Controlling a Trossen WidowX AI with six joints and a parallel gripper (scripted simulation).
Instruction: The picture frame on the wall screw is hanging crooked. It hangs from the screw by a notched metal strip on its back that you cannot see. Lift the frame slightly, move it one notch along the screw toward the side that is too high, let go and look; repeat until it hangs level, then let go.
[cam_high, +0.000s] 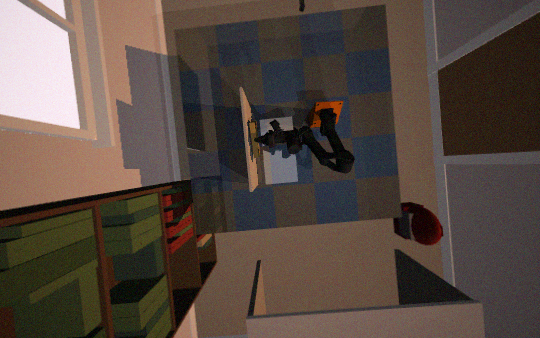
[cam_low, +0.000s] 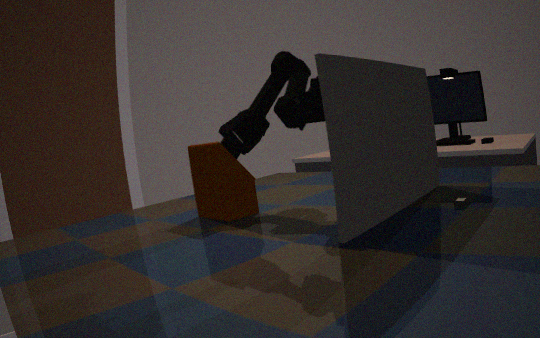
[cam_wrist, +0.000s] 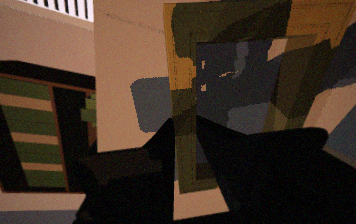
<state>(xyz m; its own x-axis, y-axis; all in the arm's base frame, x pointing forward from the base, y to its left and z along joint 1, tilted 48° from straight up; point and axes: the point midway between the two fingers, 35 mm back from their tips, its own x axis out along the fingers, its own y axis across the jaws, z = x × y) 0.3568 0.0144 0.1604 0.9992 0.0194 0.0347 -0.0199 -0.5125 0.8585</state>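
The picture frame lies 1 cm ahead of my gripper tip, 1 cm to the right of it and 5 cm below it. Round my gripper tip: wall panel: 2 cm ahead, 1 cm to the left, 7 cm below.
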